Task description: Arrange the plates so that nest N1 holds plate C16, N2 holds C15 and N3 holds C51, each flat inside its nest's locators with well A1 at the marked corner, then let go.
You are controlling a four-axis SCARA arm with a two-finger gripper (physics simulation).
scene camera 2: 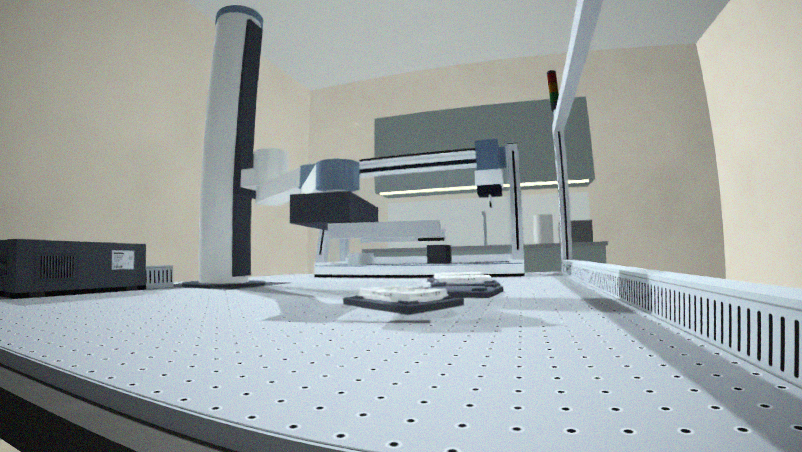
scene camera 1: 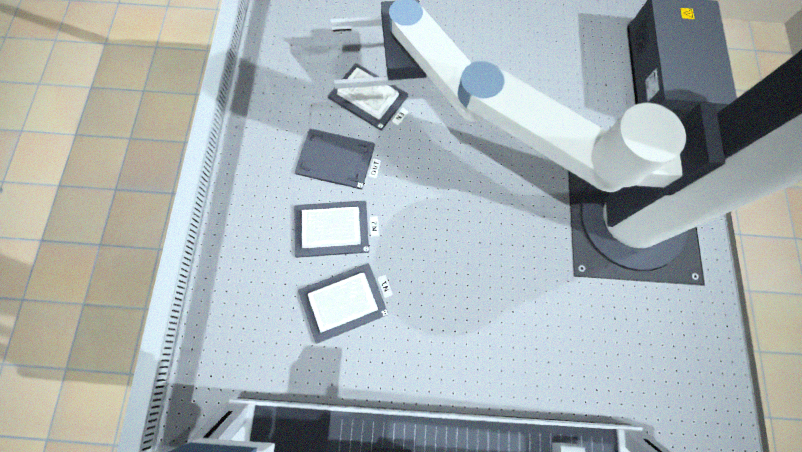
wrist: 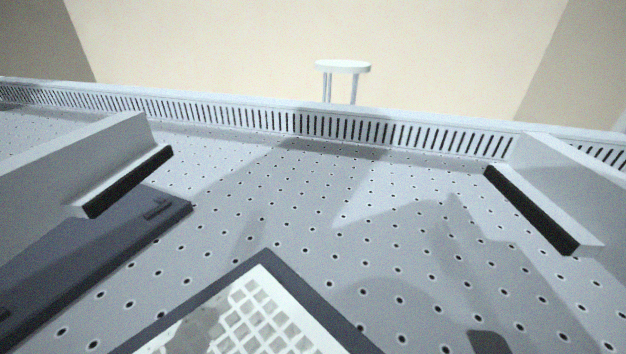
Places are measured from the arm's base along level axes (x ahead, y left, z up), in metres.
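Pixels of known places: gripper, fingertip midpoint: [scene camera 2: 443, 231] [scene camera 1: 333, 53] [wrist: 324, 142]; arm's base at its link origin: [scene camera 1: 630, 219].
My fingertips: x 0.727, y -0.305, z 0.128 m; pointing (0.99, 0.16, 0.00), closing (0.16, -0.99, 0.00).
Ahead of a thing's pixels: the offset from my fingertips to its middle. "pt": to the spot under its first point.
My gripper [scene camera 1: 339, 53] [scene camera 2: 432, 233] [wrist: 324, 142] is open and empty, raised above the table. In scene camera 1 one finger crosses over the upper part of nest N3 @(dx -0.079, dy +0.033, dz -0.107 m) [scene camera 1: 354, 111] [wrist: 320, 307]. A white plate @(dx -0.079, dy +0.033, dz -0.096 m) [scene camera 1: 370, 106] [scene camera 2: 401, 294] [wrist: 255, 317] lies on N3, below the gripper; its code is not readable. Nest N2 @(dx -0.027, dy +0.386, dz -0.107 m) [scene camera 1: 331, 252] holds a white plate @(dx -0.027, dy +0.386, dz -0.096 m) [scene camera 1: 330, 227]. Nest N1 @(pt dx -0.078, dy +0.610, dz -0.103 m) [scene camera 1: 343, 331] holds a white plate @(dx -0.071, dy +0.549, dz -0.096 m) [scene camera 1: 342, 302]. Both look flat inside their nests; their codes and A1 wells cannot be made out.
The OUT nest @(dx -0.016, dy +0.211, dz -0.106 m) [scene camera 1: 335, 158] [wrist: 100, 245], between N2 and N3, bears no plate; in the wrist view my left finger hangs over it. A dark box [scene camera 1: 685, 61] [scene camera 2: 73, 266] stands by the arm column [scene camera 2: 224, 151]. A slotted rail [scene camera 2: 702, 311] [wrist: 320, 120] edges the table. A gantry frame [scene camera 2: 415, 269] stands beyond.
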